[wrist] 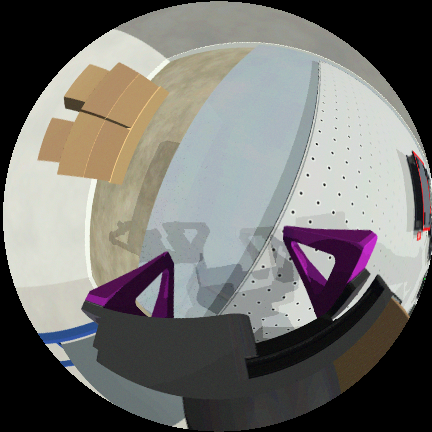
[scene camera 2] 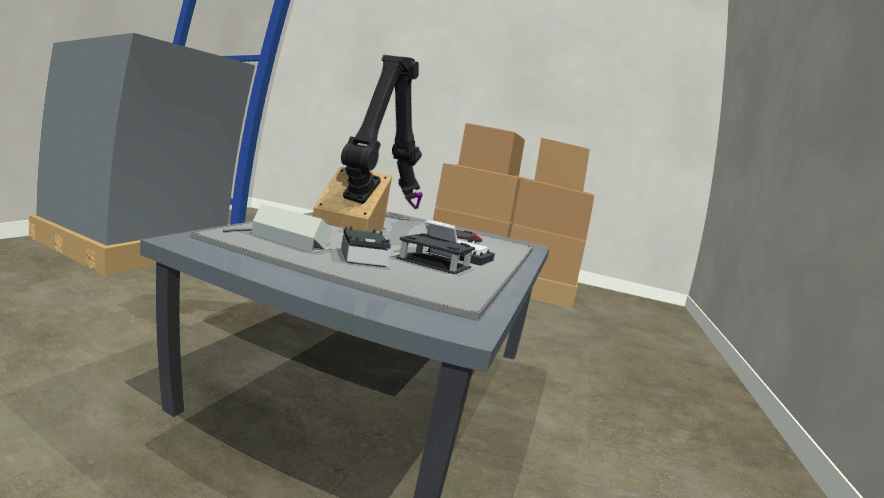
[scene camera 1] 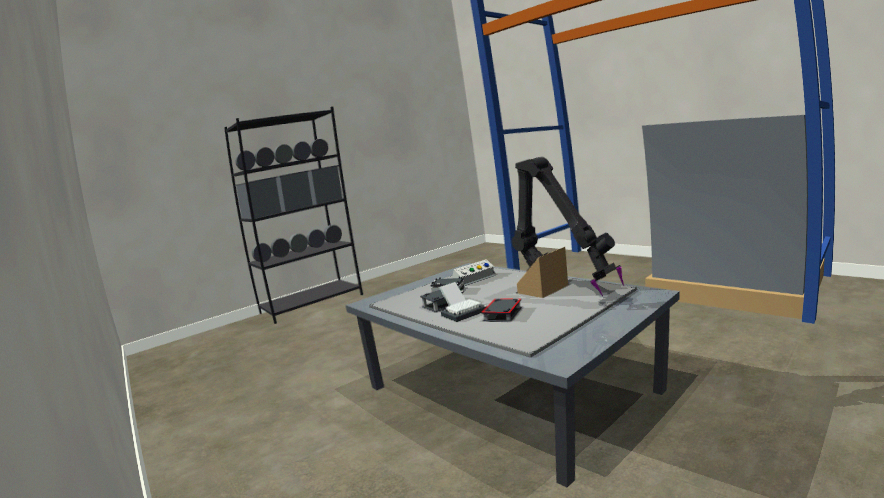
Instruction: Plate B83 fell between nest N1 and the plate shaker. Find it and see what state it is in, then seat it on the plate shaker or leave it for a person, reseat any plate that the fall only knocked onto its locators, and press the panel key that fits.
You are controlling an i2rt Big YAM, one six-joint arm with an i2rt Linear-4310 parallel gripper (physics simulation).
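Pixels of known places: gripper, fingertip midpoint: [wrist: 227, 246] [scene camera 2: 413, 202] [scene camera 1: 613, 290]; arm's base at its link origin: [scene camera 2: 362, 189] [scene camera 1: 539, 264].
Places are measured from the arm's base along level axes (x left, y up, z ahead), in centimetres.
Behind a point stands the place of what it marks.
My gripper [scene camera 1: 611, 288] {x 43.4, y -5.8, z 1.0 cm} [scene camera 2: 414, 206] {x 43.4, y -5.8, z 1.0 cm} [wrist: 227, 246] {x 43.4, y -5.8, z 1.0 cm} is open and empty, low over the mat's edge beyond the wooden base block. A pale plate [scene camera 1: 452, 292] {x -18.9, y -5.7, z 37.6 cm} [scene camera 2: 440, 231] {x -21.5, y -4.8, z 37.5 cm} stands tilted between a black raised platform [scene camera 1: 433, 301] {x -20.3, y -7.3, z 47.3 cm} [scene camera 2: 426, 240] {x -27.5, y -6.9, z 36.2 cm} and a white plate [scene camera 1: 463, 306] {x -6.2, y -8.7, z 41.5 cm} [scene camera 2: 476, 246] {x -8.1, y -8.7, z 44.3 cm} on a black base. A black-topped device with a white body [scene camera 2: 366, 254] {x -46.5, y -10.0, z 29.3 cm}, perhaps the shaker, stands beside the platform. The key panel [scene camera 1: 474, 271] {x -41.9, y -6.4, z 7.2 cm} [scene camera 2: 285, 229] {x -49.6, y -8.7, z 6.1 cm} has coloured keys in scene camera 1. Labels, and which plate is B83, cannot be read.
A red-rimmed black stand [scene camera 1: 502, 306] {x 8.9, y -8.6, z 32.5 cm} [scene camera 2: 468, 235] {x 8.6, y -8.6, z 36.5 cm} [wrist: 424, 185] is near the white plate. The wooden base block [scene camera 1: 544, 276] {x 6.9, y -3.7, z 4.2 cm} [scene camera 2: 352, 210] {x -7.1, y -6.7, z 1.6 cm} carries the arm. These stand on a perforated mat [scene camera 1: 532, 337] {x 35.8, y -12.6, z 42.0 cm} [scene camera 2: 445, 295] {x -52.9, y -12.6, z 52.0 cm} [wrist: 335, 165] {x 37.3, y -12.6, z 15.1 cm} on the table [scene camera 1: 566, 369] {x 61.3, y -13.9, z 52.2 cm} [scene camera 2: 346, 309] {x -75.2, y -13.9, z 41.4 cm} [wrist: 225, 150] {x 52.0, y -13.9, z 9.7 cm}.
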